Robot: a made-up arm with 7 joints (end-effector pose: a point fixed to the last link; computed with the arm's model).
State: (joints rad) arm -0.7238 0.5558 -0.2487 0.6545 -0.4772 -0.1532 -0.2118
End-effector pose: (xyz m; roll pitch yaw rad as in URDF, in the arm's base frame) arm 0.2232 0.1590 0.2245 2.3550 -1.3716 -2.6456
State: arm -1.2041 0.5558 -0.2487 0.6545 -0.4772 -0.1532 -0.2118
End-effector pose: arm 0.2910 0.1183 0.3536 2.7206 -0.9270 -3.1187
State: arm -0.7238 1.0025 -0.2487 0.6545 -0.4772 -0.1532 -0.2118
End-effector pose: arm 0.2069 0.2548 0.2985 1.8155 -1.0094 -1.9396
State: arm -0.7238 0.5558 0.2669 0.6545 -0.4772 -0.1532 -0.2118
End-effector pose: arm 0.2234 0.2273 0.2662 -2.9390 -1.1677 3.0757
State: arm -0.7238 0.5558 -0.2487 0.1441 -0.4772 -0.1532 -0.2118
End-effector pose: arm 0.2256 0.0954 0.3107 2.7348 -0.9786 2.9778
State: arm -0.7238 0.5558 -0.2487 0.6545 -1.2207 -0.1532 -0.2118
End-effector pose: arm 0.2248 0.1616 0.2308 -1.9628 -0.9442 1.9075
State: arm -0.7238 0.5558 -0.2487 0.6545 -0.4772 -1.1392 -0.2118
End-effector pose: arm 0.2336 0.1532 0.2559 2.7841 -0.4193 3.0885
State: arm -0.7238 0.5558 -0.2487 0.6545 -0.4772 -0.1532 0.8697
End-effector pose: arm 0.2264 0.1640 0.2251 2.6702 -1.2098 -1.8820
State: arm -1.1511 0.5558 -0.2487 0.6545 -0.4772 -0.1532 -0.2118
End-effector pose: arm 0.2868 0.1229 0.3379 2.7114 -0.9778 -3.0970
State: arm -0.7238 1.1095 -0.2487 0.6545 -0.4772 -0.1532 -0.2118
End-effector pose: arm 0.1995 0.2723 0.3211 1.7932 -0.9137 -1.8751
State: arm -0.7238 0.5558 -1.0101 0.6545 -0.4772 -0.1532 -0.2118
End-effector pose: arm 0.1615 0.0960 0.1481 0.5872 -1.1565 -1.5068
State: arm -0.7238 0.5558 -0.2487 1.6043 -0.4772 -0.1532 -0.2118
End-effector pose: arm 0.0922 0.2597 0.1225 0.4016 -0.9033 -0.1745
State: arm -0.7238 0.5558 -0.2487 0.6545 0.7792 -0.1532 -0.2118
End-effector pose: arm 0.2214 0.1656 0.2154 1.2083 -0.2745 -1.9560
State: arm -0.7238 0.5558 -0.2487 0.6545 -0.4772 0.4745 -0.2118
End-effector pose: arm 0.2035 0.1618 0.2153 0.0480 -1.1016 -0.2710
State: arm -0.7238 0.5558 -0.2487 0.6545 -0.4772 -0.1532 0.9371
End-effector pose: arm 0.2263 0.1644 0.2252 2.6963 -1.2024 -1.8401
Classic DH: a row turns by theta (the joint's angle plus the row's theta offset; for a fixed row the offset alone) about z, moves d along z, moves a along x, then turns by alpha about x. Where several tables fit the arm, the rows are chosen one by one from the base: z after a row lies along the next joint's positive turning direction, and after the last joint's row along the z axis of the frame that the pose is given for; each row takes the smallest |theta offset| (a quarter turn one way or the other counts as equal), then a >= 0, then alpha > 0; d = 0 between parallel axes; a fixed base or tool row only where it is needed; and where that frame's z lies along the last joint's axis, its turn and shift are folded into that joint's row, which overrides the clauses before.
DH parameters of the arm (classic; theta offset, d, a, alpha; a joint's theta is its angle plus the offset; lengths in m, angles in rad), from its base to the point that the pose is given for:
base (fixed): -0.071 0.3949 -0.027 -1.3004
joint 1: -1.3111 0.0644 -0.0257 -1.5708
joint 2: 1.2915 -0.0298 -0.033 1.5708
joint 3: 1.5708 -0.1278 0.0037 -1.5708
joint 4: 1.5708 -0.0048 0.0298 1.5708
joint 5: 0 0.1814 -0.0214 -1.5708
joint 6: -1.5708 -0.0046 0.0232 1.5708
joint 7: -1.5706 -0.025 0.0042 1.8209
tool (fixed): 1.5709 -0.0041 0 0

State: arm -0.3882 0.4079 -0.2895 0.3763 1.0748 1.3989 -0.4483
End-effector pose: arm 0.1168 0.1360 0.1894 0.9594 0.1823 -0.6088
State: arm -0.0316 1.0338 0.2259 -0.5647 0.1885 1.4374 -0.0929
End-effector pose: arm 0.1021 0.1635 0.3699 1.3146 -0.3578 -0.7778
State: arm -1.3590 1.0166 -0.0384 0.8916 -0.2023 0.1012 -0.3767
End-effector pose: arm 0.2445 0.2655 0.4283 2.2638 -0.9306 -2.1965
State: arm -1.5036 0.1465 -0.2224 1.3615 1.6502 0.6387 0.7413
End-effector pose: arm 0.3042 0.0733 0.2877 2.3884 0.7022 -1.3314
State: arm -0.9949 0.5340 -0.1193 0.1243 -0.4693 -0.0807 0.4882
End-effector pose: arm 0.2475 0.0942 0.3947 -2.9551 -0.6925 -3.1170
